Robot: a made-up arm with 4 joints.
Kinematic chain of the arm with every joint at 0, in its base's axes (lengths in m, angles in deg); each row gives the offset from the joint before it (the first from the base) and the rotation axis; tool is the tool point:
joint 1: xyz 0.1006 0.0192 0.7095 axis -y
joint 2: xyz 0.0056 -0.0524 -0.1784 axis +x
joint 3: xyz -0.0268 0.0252 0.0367 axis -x
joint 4: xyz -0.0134 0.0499 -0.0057 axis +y
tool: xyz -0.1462 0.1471 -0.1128
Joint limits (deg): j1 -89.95..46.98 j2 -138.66..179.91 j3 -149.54..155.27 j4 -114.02..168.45
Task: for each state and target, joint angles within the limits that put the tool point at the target. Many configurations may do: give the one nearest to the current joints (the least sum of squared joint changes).
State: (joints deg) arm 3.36 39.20 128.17 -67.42
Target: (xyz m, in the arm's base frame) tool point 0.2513 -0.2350 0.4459
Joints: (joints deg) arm 21.49 33.69 132.96 -77.42
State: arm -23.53 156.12 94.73 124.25
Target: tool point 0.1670 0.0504 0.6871
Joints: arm -36.73 139.85 117.74 160.89
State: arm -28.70 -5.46 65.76 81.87
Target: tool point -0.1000 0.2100 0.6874
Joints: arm -29.22 21.27 49.44 83.04
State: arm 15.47 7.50 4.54 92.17
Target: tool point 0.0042 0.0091 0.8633
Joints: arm -22.85 29.82 -15.64 89.55
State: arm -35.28 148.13 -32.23 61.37
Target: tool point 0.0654 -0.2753 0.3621
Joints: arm 24.38 146.47 -31.55 77.95
